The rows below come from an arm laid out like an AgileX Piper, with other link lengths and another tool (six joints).
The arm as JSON. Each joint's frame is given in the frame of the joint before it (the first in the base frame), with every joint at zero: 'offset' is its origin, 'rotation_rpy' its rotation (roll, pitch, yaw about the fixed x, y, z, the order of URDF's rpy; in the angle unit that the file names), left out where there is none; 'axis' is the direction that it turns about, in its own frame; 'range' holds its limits. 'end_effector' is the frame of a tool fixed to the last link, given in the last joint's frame.
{
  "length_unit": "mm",
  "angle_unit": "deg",
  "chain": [
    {
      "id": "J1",
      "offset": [
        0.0,
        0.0,
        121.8
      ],
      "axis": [
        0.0,
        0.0,
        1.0
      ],
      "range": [
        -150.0,
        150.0
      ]
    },
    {
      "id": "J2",
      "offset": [
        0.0,
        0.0,
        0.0
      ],
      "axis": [
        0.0,
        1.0,
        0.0
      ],
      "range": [
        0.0,
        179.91
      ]
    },
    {
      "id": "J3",
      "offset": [
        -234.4,
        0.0,
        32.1
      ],
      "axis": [
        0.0,
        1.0,
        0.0
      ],
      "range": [
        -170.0,
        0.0
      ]
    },
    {
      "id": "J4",
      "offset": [
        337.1,
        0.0,
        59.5
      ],
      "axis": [
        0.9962,
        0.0,
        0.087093
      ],
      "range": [
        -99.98,
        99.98
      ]
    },
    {
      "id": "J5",
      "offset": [
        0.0,
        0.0,
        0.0
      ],
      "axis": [
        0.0,
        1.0,
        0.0
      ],
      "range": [
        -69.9,
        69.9
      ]
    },
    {
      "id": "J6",
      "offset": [
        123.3,
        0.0,
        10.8
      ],
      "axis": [
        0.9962,
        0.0,
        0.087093
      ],
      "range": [
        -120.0,
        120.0
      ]
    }
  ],
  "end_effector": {
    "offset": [
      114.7,
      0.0,
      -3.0
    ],
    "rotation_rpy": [
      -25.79,
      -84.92,
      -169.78
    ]
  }
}
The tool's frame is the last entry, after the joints.
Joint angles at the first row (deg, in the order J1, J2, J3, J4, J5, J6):
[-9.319, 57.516, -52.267, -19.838, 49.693, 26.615]
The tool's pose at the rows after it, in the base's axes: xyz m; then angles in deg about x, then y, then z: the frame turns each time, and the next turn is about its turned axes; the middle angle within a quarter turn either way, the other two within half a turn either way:
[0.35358, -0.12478, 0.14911, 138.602, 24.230, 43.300]
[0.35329, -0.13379, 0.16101, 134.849, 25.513, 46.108]
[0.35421, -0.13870, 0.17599, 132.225, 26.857, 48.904]
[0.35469, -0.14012, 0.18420, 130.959, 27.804, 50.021]
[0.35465, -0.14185, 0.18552, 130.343, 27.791, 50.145]
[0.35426, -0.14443, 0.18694, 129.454, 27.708, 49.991]
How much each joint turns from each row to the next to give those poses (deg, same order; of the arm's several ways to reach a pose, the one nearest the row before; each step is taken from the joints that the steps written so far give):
[0.000, -3.285, 7.867, -3.174, -2.355, 0.920]
[0.000, -1.954, 1.011, -3.839, -1.443, 2.642]
[-0.001, -1.571, 0.001, -2.210, -0.830, 1.891]
[0.002, -0.917, 0.000, -0.772, -0.499, 0.351]
[0.000, -0.025, -0.001, -0.689, -0.072, 0.215]
[-0.002, -0.001, 0.001, -0.972, -0.002, -0.003]

